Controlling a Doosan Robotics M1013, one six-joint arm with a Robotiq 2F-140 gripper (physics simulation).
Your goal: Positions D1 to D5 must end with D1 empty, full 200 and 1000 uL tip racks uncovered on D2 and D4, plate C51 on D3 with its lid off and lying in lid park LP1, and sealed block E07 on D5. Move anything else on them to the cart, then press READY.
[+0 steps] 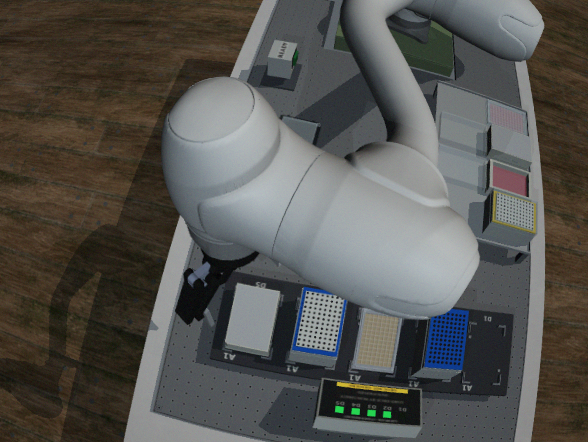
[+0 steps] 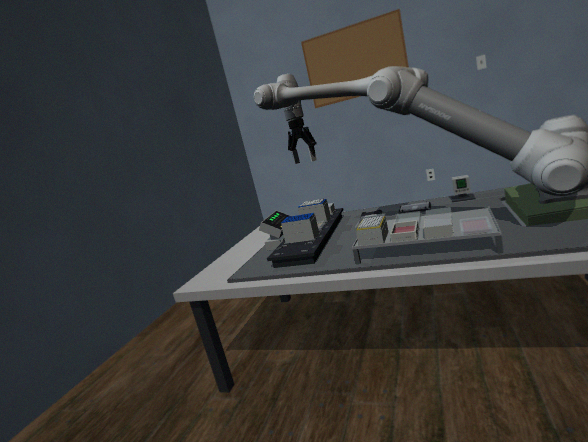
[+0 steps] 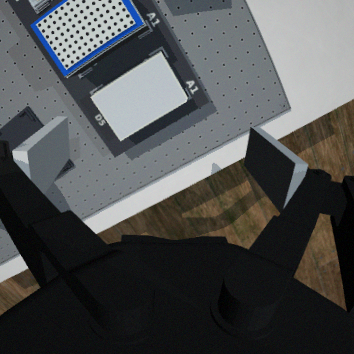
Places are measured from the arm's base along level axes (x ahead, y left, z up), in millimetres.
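Where they show: gripper, fingertip midpoint: (image 1: 239,288) (image 2: 305,162) (image 3: 159,140); arm's base, link origin: (image 1: 404,17).
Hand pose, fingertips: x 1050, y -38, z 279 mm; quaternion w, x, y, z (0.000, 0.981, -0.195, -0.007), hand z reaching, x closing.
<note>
Each offset is from my fingertips to the top centre of the thing. "spot": to the spot under its first point.
My gripper (image 1: 198,319) (image 2: 305,161) (image 3: 159,140) is open and empty, high above the deck near the D5 end and the table edge. A plain white block {dx -28, dy +1, dz -237 mm} (image 1: 253,320) (image 3: 140,95) sits on D5. A blue-rimmed rack with a white, holed top {dx -54, dy +122, dz -182 mm} (image 1: 320,321) (image 3: 87,30) stands on D4. A tan plate {dx -83, dy +243, dz -259 mm} (image 1: 378,345) is on D3, its wells showing. A solid blue rack {dx -107, dy +365, dz -186 mm} (image 1: 446,342) (image 2: 300,230) stands on D2. D1 (image 1: 485,350) is empty. The grey lid park {spot: dx -509, dy -82, dz -309 mm} (image 1: 304,130) (image 2: 415,206) is partly behind the arm; its label is hidden.
The cart (image 1: 462,100) holds a pink plate {dx -772, dy +406, dz -250 mm} (image 1: 507,117) (image 2: 475,225), a pale block {dx -666, dy +422, dz -225 mm} (image 1: 510,145) (image 2: 438,228), a red reservoir {dx -559, dy +437, dz -235 mm} (image 1: 510,181) (image 2: 404,231) and a yellow-rimmed rack {dx -452, dy +453, dz -196 mm} (image 1: 515,212) (image 2: 371,231). The display {spot: dx +94, dy +281, dz -189 mm} (image 1: 370,421) shows green squares for D2 to D5. The READY box {dx -674, dy -211, dz -222 mm} (image 1: 282,62) (image 2: 461,185) stands farther back.
</note>
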